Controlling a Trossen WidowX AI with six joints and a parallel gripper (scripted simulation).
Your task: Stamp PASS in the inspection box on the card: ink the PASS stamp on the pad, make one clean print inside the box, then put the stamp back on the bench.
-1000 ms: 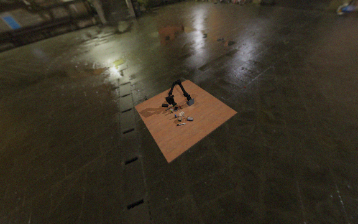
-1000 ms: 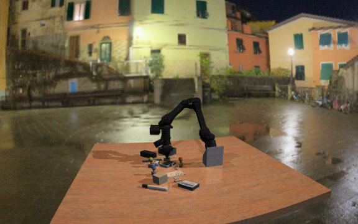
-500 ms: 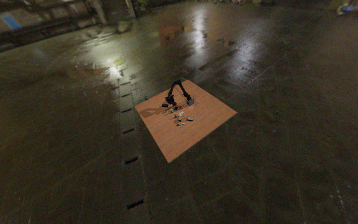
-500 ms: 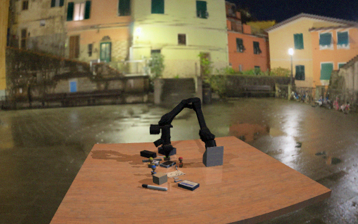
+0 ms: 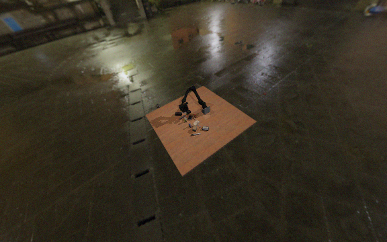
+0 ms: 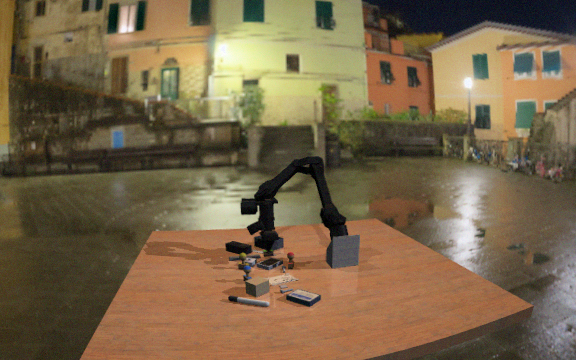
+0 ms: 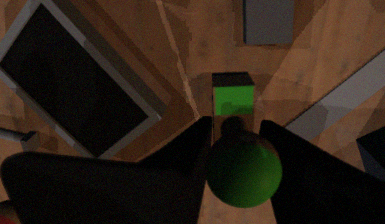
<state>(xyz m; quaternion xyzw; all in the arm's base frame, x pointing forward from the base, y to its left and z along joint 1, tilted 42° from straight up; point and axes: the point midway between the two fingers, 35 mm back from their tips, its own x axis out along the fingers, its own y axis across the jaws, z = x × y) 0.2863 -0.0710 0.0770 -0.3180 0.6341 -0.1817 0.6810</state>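
The ink pad is 9 cm to the left of my gripper tip, 3 cm below it and 1 cm behind it. Round my gripper tip: PASS stamp right at my gripper tip; red-knob stamp 12 cm to the left, 9 cm behind, 1 cm below; black box 13 cm ahead, 8 cm to the right, 2 cm below.
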